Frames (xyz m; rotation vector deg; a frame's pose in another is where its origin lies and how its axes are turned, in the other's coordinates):
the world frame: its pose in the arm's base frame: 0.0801 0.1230 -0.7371 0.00 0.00 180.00
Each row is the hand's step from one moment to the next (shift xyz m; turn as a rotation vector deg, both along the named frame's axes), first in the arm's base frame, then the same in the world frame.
Working: the arm's base frame: its pose in the world frame: 0.0801 0.1230 0.7371 0.00 0.00 180.00

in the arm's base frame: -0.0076 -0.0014 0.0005 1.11 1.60 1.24
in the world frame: 0.0076 0.0014 0.0005 -1.11 -1.60 1.24
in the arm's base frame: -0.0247 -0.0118 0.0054 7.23 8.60 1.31
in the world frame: 0.0247 0.0118 0.0054 -7.23 -8.60 1.31
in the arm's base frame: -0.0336 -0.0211 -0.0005 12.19 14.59 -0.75
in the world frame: 0.0336 0.0211 -0.0005 -12.19 -14.59 -0.75
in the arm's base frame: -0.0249 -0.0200 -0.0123 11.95 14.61 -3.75
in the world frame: 0.0249 0.0200 -0.0123 -11.95 -14.61 -3.75
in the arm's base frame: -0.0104 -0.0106 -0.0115 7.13 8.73 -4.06
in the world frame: 0.0104 0.0106 -0.0115 -7.13 -8.73 -4.06
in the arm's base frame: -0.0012 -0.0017 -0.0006 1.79 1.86 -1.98
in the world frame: 0.0012 0.0017 -0.0006 -1.79 -1.86 -1.98
